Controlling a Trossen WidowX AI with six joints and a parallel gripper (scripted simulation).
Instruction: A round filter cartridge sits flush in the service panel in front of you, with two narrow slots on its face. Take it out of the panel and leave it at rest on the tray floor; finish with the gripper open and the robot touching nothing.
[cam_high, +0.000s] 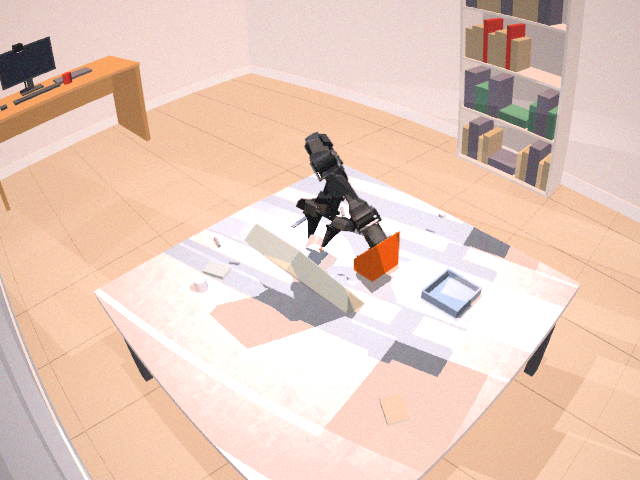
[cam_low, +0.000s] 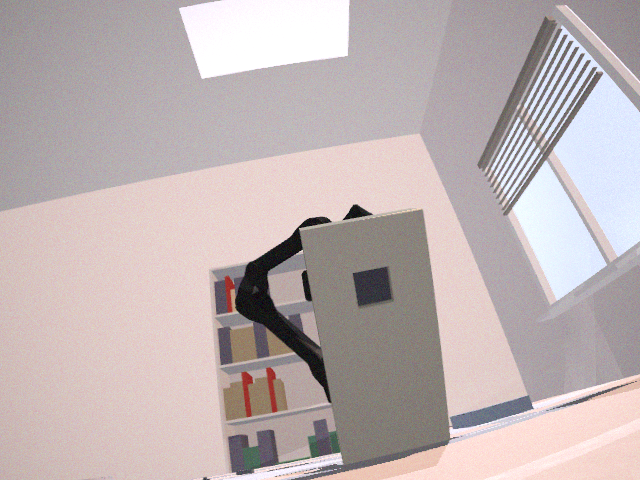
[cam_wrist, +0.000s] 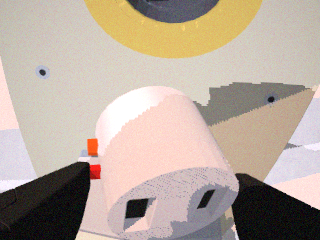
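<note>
Now: the blue-grey tray 320 mm to the left of my gripper tip, 300 mm behind it and 240 mm below it. Also, from my gripper tip: beige service panel: 70 mm below, 50 mm ahead; then round filter cartridge: right at my gripper tip.
</note>
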